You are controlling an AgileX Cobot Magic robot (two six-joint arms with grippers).
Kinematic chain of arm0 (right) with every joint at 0, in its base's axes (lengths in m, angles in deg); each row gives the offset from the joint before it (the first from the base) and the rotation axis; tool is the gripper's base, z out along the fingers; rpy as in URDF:
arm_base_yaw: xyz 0 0 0.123 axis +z
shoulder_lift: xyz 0 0 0 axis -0.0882 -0.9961 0
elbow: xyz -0.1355 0.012 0.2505 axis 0.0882 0.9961 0
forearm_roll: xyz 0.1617 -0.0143 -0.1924 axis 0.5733 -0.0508 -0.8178
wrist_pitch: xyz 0 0 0 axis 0.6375 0.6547 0.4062
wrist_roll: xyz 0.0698 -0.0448 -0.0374 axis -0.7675 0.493 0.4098
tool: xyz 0 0 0 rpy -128.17 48.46 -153.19
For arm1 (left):
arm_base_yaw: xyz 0 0 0.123 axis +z
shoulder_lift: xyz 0 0 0 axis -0.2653 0.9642 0
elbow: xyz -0.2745 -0.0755 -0.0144 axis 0.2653 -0.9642 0
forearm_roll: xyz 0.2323 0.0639 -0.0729 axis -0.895 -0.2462 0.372
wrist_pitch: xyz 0 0 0 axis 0.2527 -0.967 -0.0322
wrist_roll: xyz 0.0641 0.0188 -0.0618 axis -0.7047 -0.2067 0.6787
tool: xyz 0 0 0 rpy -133.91 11.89 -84.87
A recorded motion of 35 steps. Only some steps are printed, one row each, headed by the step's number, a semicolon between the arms.
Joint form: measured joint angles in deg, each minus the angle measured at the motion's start. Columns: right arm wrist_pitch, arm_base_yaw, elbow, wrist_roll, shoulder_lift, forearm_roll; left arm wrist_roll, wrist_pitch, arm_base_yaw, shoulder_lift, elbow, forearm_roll.
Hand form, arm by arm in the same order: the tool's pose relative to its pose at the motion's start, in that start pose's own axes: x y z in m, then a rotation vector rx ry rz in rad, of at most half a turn. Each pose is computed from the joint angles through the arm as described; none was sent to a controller.
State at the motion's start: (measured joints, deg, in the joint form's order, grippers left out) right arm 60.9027 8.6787 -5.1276 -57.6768 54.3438 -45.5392; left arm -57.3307 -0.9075 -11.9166 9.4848 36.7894 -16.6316
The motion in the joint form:
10: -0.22 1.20 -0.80 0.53 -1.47 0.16; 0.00 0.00 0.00 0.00 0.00 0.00
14: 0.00 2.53 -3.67 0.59 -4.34 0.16; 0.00 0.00 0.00 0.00 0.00 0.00
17: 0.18 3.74 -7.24 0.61 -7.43 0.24; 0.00 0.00 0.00 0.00 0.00 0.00
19: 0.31 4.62 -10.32 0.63 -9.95 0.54; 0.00 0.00 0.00 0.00 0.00 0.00
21: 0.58 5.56 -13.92 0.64 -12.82 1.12; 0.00 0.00 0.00 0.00 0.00 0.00
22: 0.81 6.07 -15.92 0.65 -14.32 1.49; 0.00 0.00 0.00 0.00 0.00 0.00
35: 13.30 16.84 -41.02 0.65 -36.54 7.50; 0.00 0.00 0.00 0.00 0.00 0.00
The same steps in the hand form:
10: -0.0039 0.0009 -0.0001 -0.0214 0.0062 -0.0138; 0.0000 0.0000 0.0000 0.0000 0.0000 0.0000
14: -0.0177 0.0012 -0.0024 -0.0435 0.0083 -0.0227; 0.0000 0.0000 0.0000 0.0000 0.0000 0.0000
17: -0.0354 0.0013 -0.0052 -0.0635 0.0015 -0.0288; 0.0000 0.0000 0.0000 0.0000 0.0000 0.0000
19: -0.0507 0.0015 -0.0073 -0.0796 -0.0070 -0.0292; 0.0000 0.0000 0.0000 0.0000 0.0000 0.0000
21: -0.0686 0.0020 -0.0093 -0.0988 -0.0160 -0.0252; 0.0000 0.0000 0.0000 0.0000 0.0000 0.0000
22: -0.0784 0.0024 -0.0103 -0.1098 -0.0212 -0.0223; 0.0000 0.0000 0.0000 0.0000 0.0000 0.0000
35: -0.1812 0.0277 0.0004 -0.3499 0.1444 -0.0205; 0.0000 0.0000 0.0000 0.0000 0.0000 0.0000

